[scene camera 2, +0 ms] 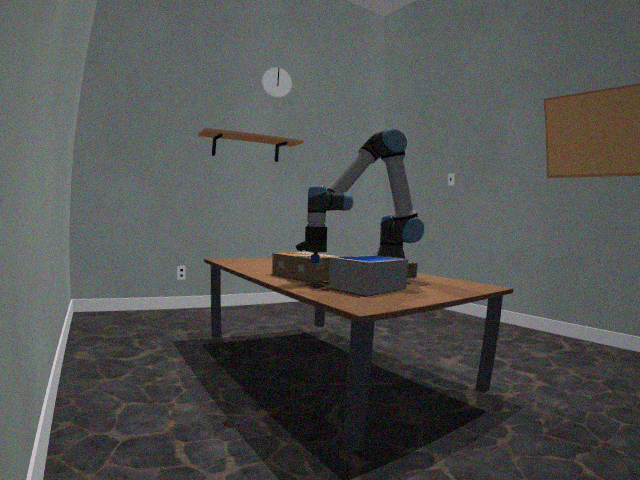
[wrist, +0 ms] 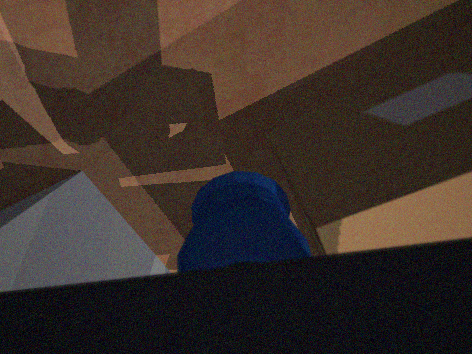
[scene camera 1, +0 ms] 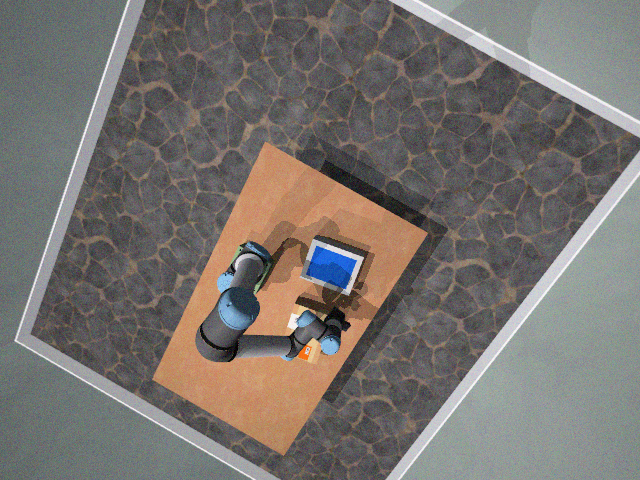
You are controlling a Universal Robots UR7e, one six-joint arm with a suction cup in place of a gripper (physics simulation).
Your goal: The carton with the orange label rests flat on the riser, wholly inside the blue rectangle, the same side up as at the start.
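Frame: origin at the arm's base, x ahead, y left, z up, level; millimetres.
Where they show: hand, its tool point: (scene camera 2: 315, 262) (wrist: 241, 216).
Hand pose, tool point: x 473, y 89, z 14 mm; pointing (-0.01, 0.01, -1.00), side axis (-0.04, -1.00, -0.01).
Observation:
After its pixels a point has its place.
The carton with the orange label (scene camera 1: 316, 356) @(x 528, y -160, z 29 mm) (scene camera 2: 283, 266) @(x 528, y -117, z -26 mm) stands on the table, label up, partly under the arm in scene camera 1. The grey riser (scene camera 1: 360, 263) @(x 426, y 368, z 49 mm) (scene camera 2: 368, 277) @(x 421, y 399, z -5 mm) (wrist: 80, 235) @(x 442, y 199, z -32 mm) stands apart from it; the blue rectangle (scene camera 1: 328, 260) @(x 298, y 295, z 50 mm) (scene camera 2: 369, 258) @(x 332, y 275, z 49 mm) on its top bears no carton. My suction gripper (scene camera 1: 338, 320) @(x 473, y 89, z 14 mm) (scene camera 2: 315, 258) (wrist: 240, 215) points down at the cartons' outer side. In scene camera 2 its dark blue cup overlaps the side face, just below the top edge. I see nothing hanging from it. The cup's lip is hard to make out.
A second carton (scene camera 1: 301, 310) (scene camera 2: 324, 271) with a white label stands between the orange-labelled one and the riser. A carton's shaded side (wrist: 350, 170) @(x 481, y 47, z 8 mm) fills the right of the wrist view; I cannot tell which carton. The table's long edge runs near my tool.

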